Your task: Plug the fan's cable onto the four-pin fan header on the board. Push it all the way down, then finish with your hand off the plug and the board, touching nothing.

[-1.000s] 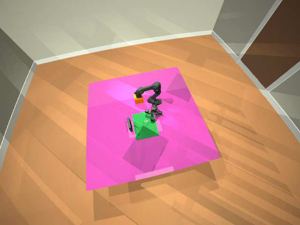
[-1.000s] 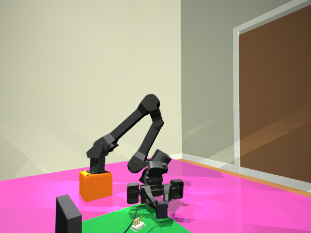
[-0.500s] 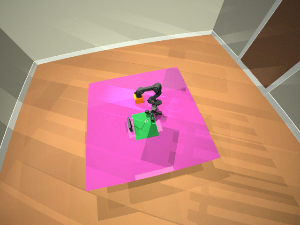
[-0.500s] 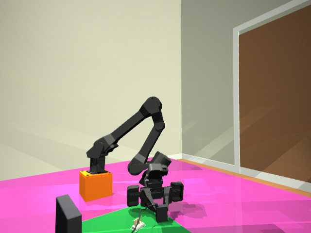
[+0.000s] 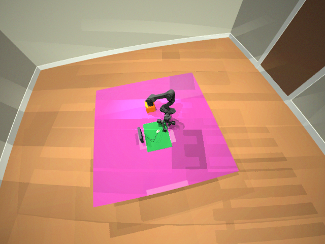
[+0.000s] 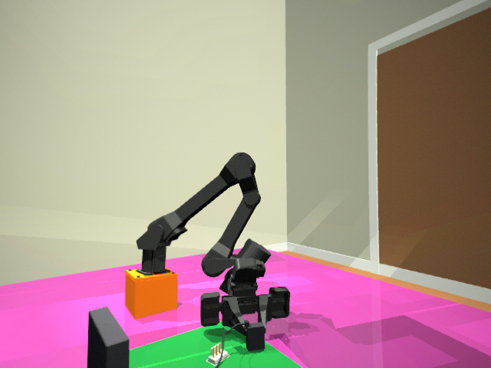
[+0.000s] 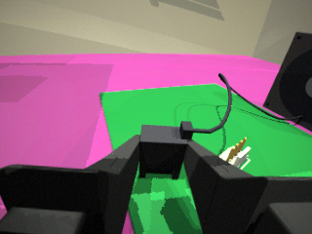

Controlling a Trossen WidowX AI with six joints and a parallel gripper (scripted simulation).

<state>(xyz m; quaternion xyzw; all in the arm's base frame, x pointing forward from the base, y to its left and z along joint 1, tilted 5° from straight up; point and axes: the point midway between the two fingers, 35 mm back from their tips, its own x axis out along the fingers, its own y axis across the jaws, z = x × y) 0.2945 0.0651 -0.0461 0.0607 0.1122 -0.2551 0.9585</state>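
The fan plug lies 1 cm below my gripper tip. The rest, counted from my gripper tip: four-pin header: 6 cm to the right, 3 cm below, 2 cm behind; green board: 9 cm to the right, 5 cm below, 1 cm ahead; dark fan: 24 cm to the right, 3 cm behind, 2 cm above.
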